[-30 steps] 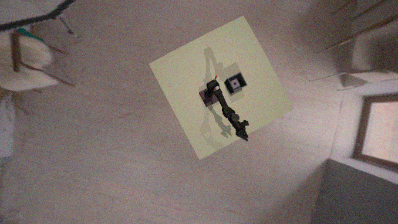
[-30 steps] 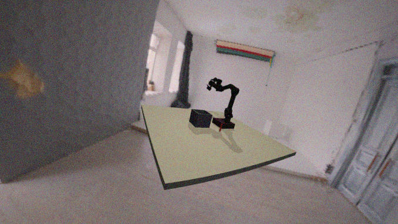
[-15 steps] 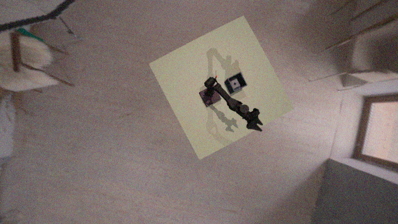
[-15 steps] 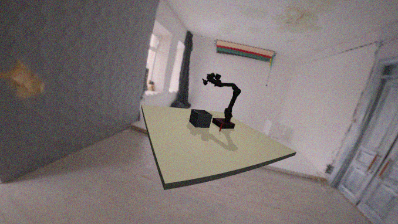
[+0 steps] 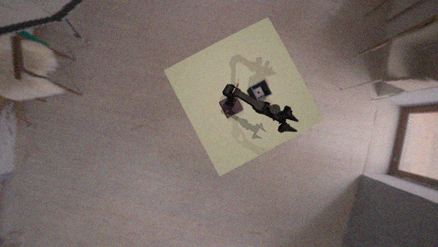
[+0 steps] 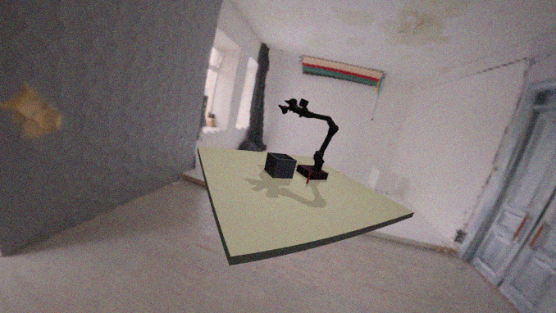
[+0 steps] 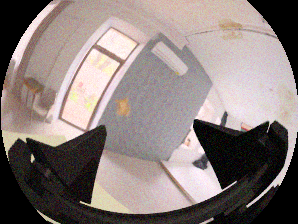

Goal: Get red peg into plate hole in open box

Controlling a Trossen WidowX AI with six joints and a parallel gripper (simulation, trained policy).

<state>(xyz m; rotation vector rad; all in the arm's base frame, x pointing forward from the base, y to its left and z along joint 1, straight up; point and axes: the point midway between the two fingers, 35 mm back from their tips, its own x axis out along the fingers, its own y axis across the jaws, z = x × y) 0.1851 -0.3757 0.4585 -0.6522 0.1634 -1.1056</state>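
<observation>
My gripper tip is now 20 mm past the red peg, 510 mm to the right of it and 480 mm above it. Also, from my gripper tip: grey plate 110 mm ahead, 330 mm to the left, 480 mm below.
</observation>
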